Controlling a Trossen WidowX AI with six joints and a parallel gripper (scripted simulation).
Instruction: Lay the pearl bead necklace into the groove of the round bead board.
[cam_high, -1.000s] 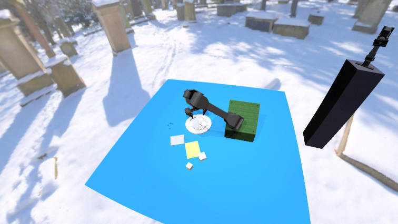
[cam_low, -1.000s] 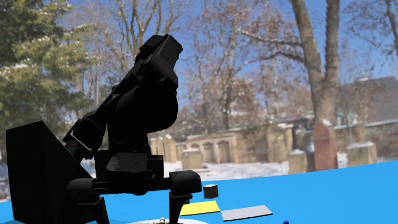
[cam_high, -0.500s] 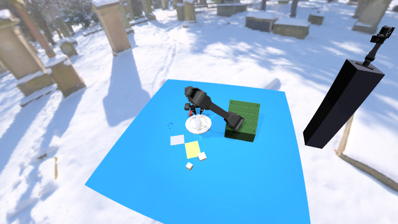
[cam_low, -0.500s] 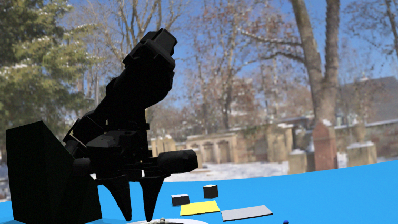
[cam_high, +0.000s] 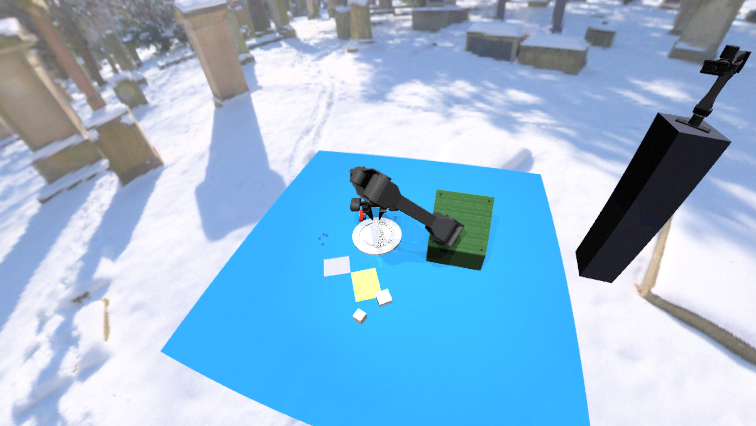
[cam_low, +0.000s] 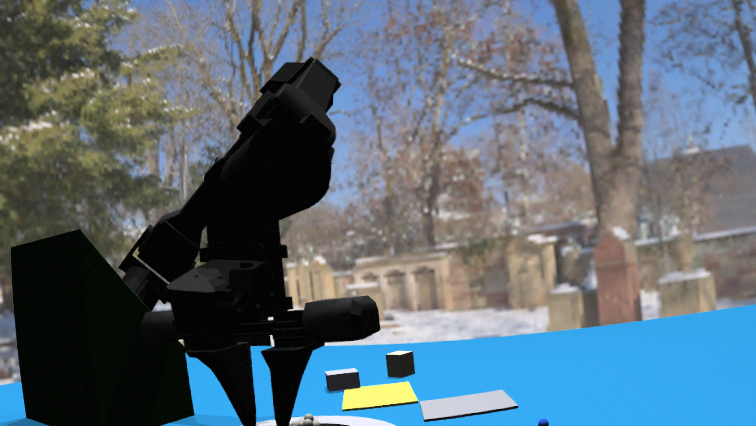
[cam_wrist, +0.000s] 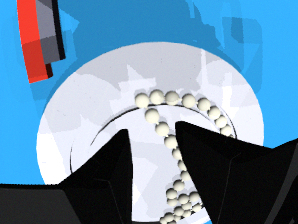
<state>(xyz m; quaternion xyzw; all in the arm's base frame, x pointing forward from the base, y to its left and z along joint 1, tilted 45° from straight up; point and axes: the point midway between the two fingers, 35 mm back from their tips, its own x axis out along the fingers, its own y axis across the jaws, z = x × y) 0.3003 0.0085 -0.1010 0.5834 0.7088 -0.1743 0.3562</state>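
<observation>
Now: the round white bead board 5 cm to the left of my gripper tip, 3 cm below it and 2 cm behind it. The rest, counted from my gripper tip: red object: 9 cm ahead, 6 cm to the right, 4 cm below; grey tile: 24 cm to the left, 7 cm ahead, 4 cm below; white strip: 23 cm to the right, 12 cm ahead, 4 cm below.
</observation>
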